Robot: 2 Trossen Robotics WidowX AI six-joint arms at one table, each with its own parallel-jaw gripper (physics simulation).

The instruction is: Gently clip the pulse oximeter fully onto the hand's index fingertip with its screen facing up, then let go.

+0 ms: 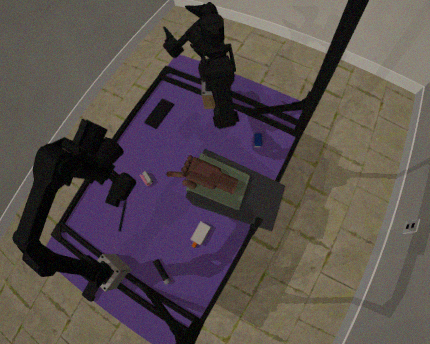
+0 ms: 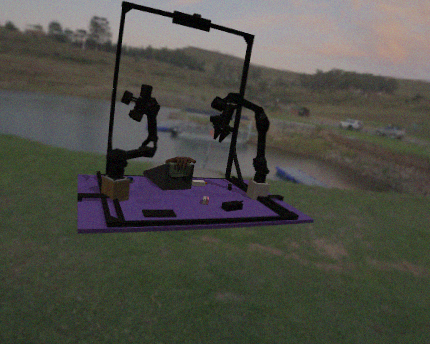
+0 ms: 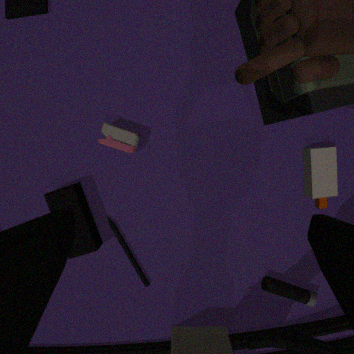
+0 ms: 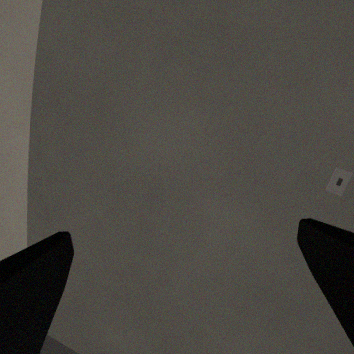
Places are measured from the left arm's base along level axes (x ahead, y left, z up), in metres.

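Where they show: left gripper, fingertip midpoint: [image 1: 122,174] [image 2: 216,140] [image 3: 194,223]; right gripper, fingertip midpoint: [image 1: 174,17] [image 2: 137,102] [image 4: 186,236]; left arm's base, origin of the base link: [image 1: 103,272] [image 2: 259,181]; right arm's base, origin of the base link: [image 2: 116,177].
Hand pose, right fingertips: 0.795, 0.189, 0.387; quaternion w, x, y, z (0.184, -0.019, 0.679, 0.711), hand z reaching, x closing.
Note:
Each offset is from my right fingertips to the top centre of the thing, as dx, dy, dz. "pt": to the spot under its first point.
The pulse oximeter {-0.416, -0.049, -0.460} [image 1: 146,178] [image 2: 205,200] [image 3: 119,137], small with one white and one pink half, lies on the purple mat, apart from the hand; its screen cannot be made out. The brown hand [image 1: 212,175] [image 2: 181,161] [image 3: 320,35] rests on a green pad {pt -0.274, -0.430, -0.392} [image 1: 240,199] on a dark wedge stand [image 1: 267,200] [image 2: 160,179]. Its extended index finger [image 1: 173,174] [image 3: 260,66] is bare. My left gripper [image 2: 219,135] [image 3: 194,223] is open and empty, high above the mat. My right gripper [image 1: 176,19] [image 4: 186,236] is open and empty, raised and facing the wall.
A black box {-0.546, +0.023, -0.457} [image 2: 232,205] [image 3: 85,220] and thin pen {-0.600, -0.061, -0.483} [image 1: 122,215] [image 3: 129,252] lie near the oximeter. A white box {-0.467, -0.376, -0.464} [image 1: 201,233] [image 3: 325,172] with an orange tip, black cylinder {-0.668, -0.343, -0.465} [image 1: 161,270] [image 3: 285,289], flat black slab {-0.139, +0.124, -0.484} [image 1: 159,113] [image 2: 159,213] and blue object {-0.004, -0.336, -0.460} [image 1: 258,139] are around the stand.

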